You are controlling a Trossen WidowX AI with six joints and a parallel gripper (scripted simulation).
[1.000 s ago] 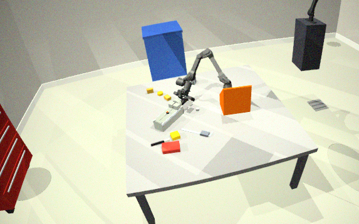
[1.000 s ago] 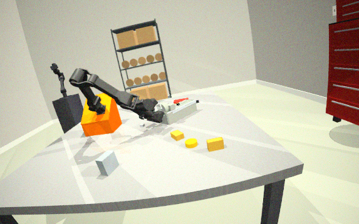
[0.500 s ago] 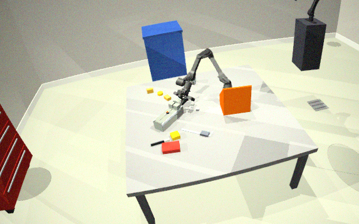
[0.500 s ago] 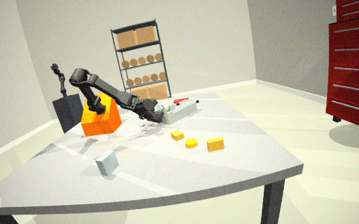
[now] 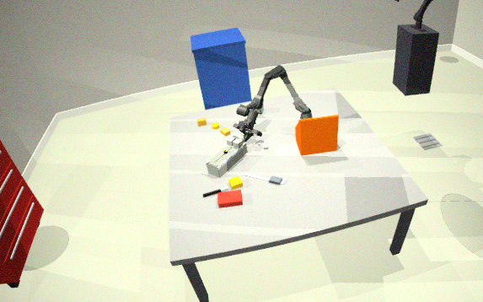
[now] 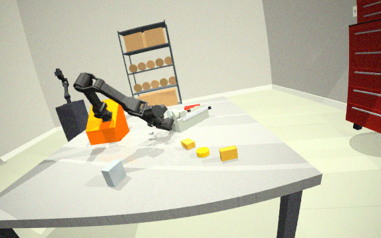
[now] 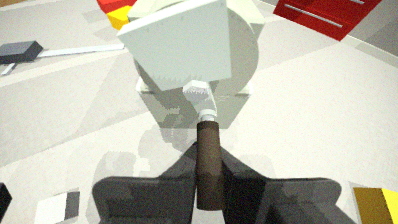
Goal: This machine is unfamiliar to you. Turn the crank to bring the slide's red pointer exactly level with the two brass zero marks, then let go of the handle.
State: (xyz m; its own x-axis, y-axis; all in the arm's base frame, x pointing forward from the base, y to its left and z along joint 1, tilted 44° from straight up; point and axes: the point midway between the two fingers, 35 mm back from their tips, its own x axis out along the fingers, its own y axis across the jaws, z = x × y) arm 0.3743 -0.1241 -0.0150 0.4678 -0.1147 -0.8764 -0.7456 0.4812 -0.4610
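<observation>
Now: gripper tip 3 cm below the dark brown crank handle, 1 cm to the left of it and 1 cm past it. Round my gripper tip: yellow block (33 cm to the left, 6 cm ahead, 2 cm below); then grey cube (39 cm to the right, 16 cm behind); then red pointer (13 cm to the left, 10 cm ahead, 5 cm above).
</observation>
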